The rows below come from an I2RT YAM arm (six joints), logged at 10 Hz.
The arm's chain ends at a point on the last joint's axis. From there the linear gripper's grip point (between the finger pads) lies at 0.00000 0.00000 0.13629 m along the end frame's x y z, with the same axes.
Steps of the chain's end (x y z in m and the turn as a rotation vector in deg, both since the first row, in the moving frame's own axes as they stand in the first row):
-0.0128, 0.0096, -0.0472, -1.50, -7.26, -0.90
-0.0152, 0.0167, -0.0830, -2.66, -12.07, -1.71
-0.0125, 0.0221, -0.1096, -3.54, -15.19, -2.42
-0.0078, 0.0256, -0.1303, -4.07, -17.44, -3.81
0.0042, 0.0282, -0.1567, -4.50, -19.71, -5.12
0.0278, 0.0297, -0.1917, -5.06, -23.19, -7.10
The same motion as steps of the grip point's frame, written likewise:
-0.0300, 0.0133, -0.0483, -1.50, -7.26, -0.90
-0.0436, 0.0234, -0.0862, -2.66, -12.07, -1.71
-0.0480, 0.0312, -0.1146, -3.54, -15.19, -2.42
-0.0483, 0.0365, -0.1369, -4.07, -17.44, -3.81
-0.0412, 0.0407, -0.1651, -4.50, -19.71, -5.12
-0.0249, 0.0447, -0.2032, -5.06, -23.19, -7.10

